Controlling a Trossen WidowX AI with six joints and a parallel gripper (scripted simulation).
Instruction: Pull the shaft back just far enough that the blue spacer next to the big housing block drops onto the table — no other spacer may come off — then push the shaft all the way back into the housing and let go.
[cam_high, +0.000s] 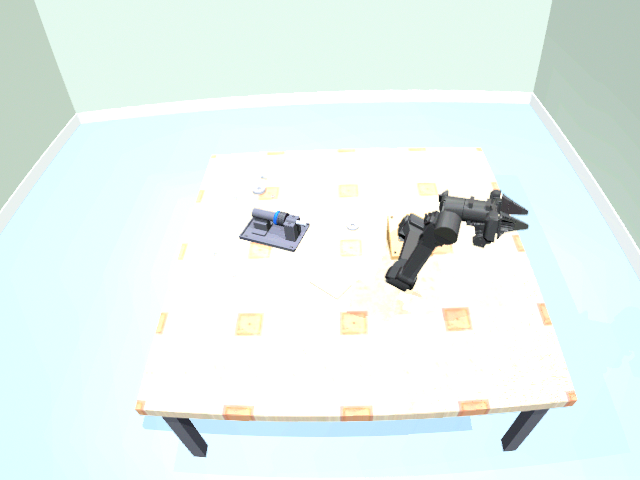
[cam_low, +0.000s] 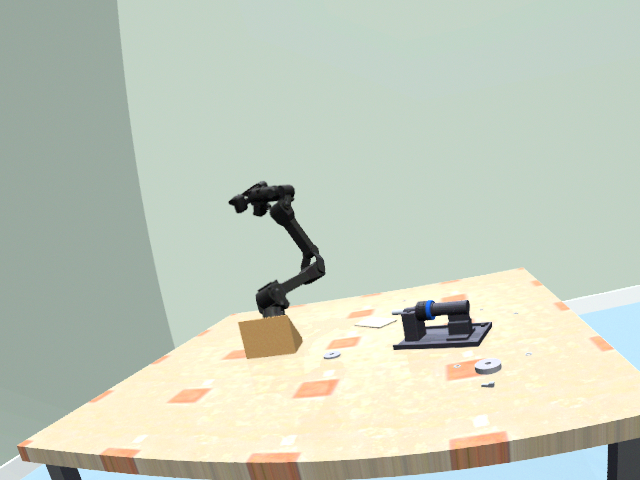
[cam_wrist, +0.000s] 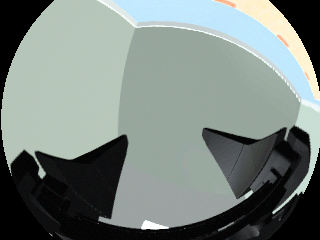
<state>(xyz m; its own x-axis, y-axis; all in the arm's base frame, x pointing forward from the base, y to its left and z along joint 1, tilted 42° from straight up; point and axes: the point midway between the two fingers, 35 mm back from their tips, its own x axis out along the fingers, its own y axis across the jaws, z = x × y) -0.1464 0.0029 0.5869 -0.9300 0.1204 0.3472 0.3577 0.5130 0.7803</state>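
The steel shaft is 67 cm ahead of my gripper tip, 47 cm to the right of it and 41 cm below it. From my gripper tip the other things lie so: dark spacer: 67 cm ahead, 47 cm to the right, 41 cm below; pale sheet: 49 cm below, 49 cm ahead, 23 cm to the right; blue spacer: 69 cm ahead, 47 cm to the right, 41 cm below.
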